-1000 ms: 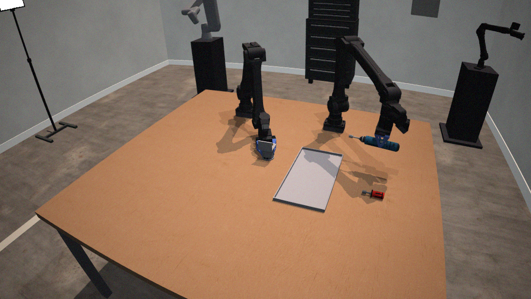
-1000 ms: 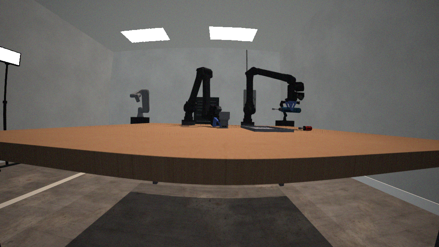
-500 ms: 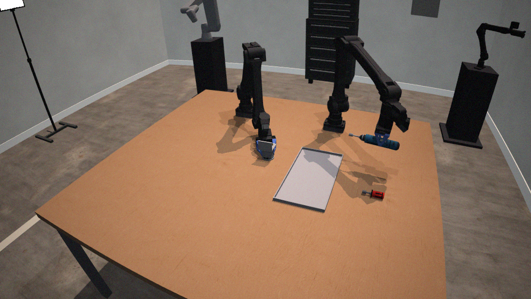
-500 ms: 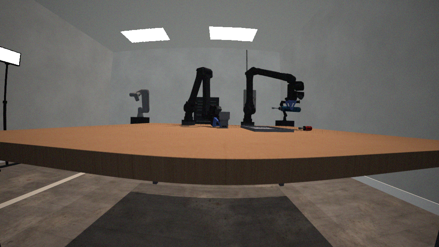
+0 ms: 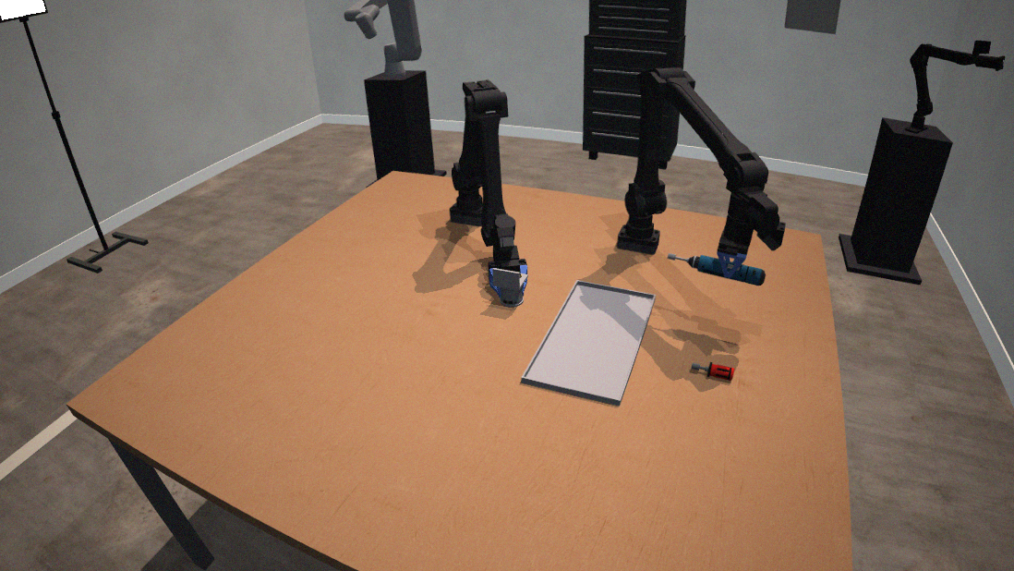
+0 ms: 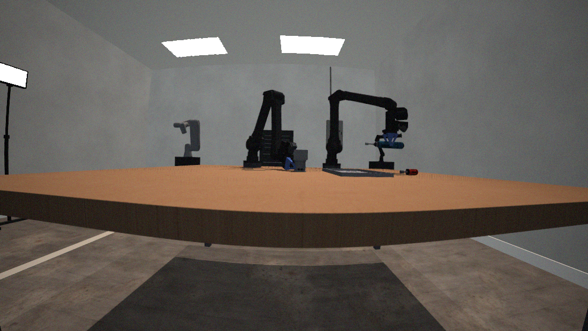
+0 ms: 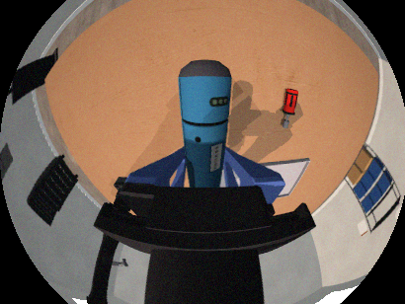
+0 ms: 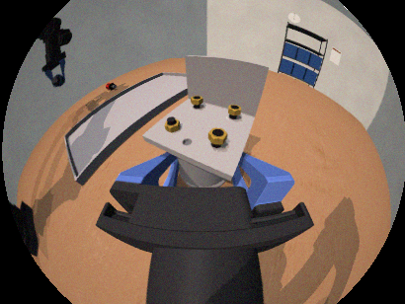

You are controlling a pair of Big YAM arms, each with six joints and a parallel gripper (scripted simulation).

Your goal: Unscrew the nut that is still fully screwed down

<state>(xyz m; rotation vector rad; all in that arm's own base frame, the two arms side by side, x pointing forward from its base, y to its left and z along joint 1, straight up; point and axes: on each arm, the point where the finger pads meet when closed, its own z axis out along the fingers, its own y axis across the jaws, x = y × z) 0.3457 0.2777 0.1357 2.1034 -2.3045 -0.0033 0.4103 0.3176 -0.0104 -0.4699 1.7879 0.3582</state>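
Right now my right hand is 1 cm below the joint module. Also, from my right hand: flat grey tray: 25 cm to the left, 8 cm ahead, 2 cm below; red-handled tool: 54 cm to the left, 13 cm ahead, 1 cm below; grey bracket: 5 cm above.
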